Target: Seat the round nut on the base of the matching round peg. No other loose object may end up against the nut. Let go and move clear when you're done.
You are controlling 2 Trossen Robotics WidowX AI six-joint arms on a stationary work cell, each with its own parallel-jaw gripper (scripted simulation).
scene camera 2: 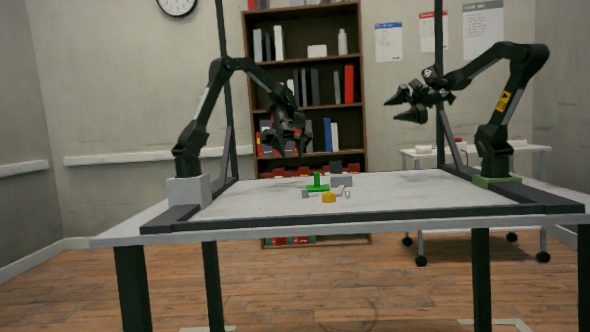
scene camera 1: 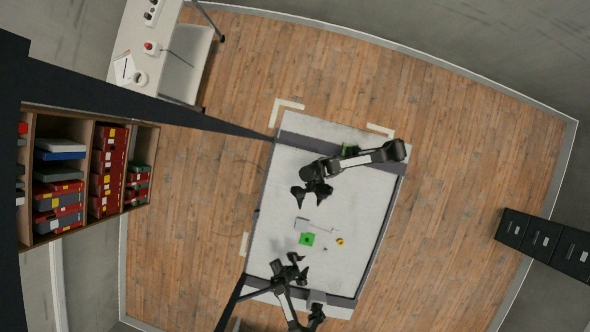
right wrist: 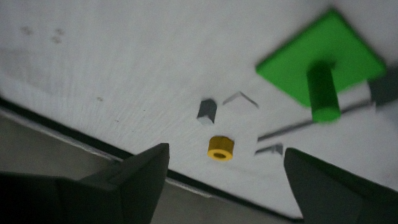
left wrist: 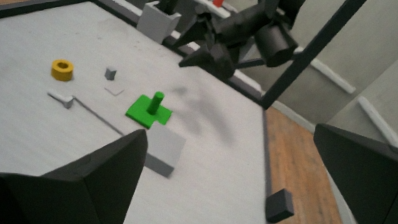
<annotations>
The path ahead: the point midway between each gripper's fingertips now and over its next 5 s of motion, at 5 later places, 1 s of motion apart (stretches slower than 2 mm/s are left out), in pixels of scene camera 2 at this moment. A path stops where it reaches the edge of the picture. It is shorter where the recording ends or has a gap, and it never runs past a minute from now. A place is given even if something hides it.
My left gripper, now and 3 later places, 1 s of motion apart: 388, 111; 400, 118; 408, 112; 407, 116
My right gripper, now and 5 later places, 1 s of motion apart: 293, 157; 319, 163; 328, 188; 328, 198; 322, 165; 316, 165
</annotations>
